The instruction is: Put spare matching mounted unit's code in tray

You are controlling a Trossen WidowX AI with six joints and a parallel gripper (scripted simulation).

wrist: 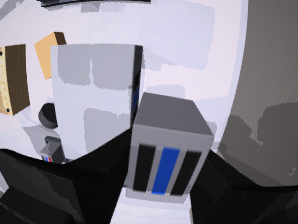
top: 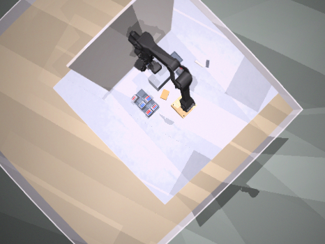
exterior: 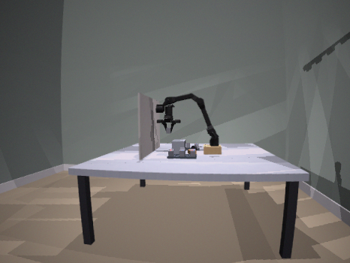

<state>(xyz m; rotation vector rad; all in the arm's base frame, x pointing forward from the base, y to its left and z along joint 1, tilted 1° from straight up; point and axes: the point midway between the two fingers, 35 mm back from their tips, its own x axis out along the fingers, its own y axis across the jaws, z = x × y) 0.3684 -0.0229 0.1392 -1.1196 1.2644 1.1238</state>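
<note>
Now: gripper tip 6 cm past the grey tray, 20 cm to the left of it and 16 cm above it. The rest, counted from my gripper tip: grey piece 28 cm behind, 37 cm to the right, 17 cm below; rack 11 cm behind, 20 cm to the left, 16 cm below; dark panel 15 cm ahead, 3 cm to the right, 6 cm above.
</note>
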